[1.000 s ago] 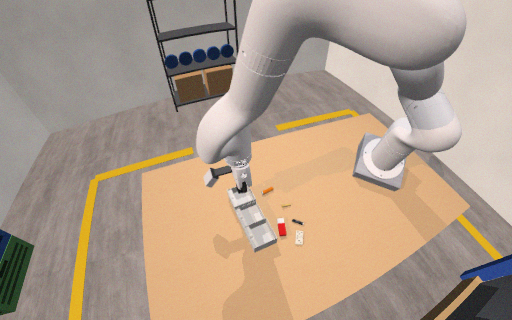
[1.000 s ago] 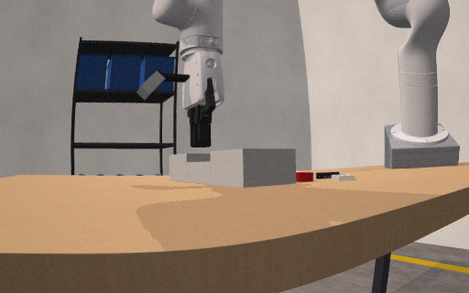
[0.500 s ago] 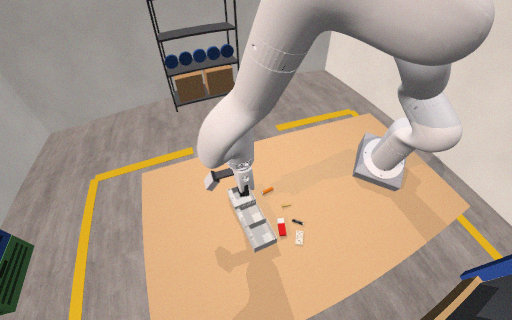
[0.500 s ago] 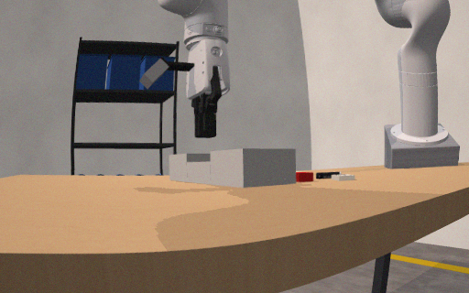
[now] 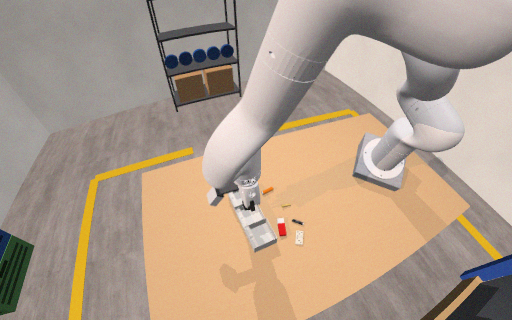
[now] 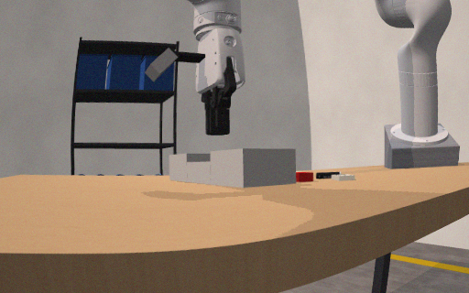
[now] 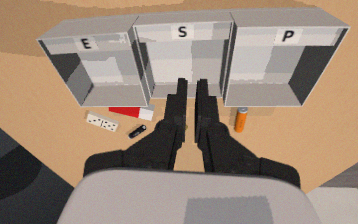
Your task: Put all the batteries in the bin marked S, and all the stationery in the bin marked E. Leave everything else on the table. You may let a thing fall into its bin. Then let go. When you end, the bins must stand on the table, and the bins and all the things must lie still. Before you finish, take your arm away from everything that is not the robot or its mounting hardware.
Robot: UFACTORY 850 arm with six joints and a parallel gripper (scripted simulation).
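Now: the bin 10 mm to the left of my hand and 70 mm below it. Round my hand: brass bolt (140 mm behind, 90 mm below); eraser (100 mm behind, 80 mm to the left, 90 mm below); orange battery (100 mm behind, 80 mm to the right, 90 mm below).
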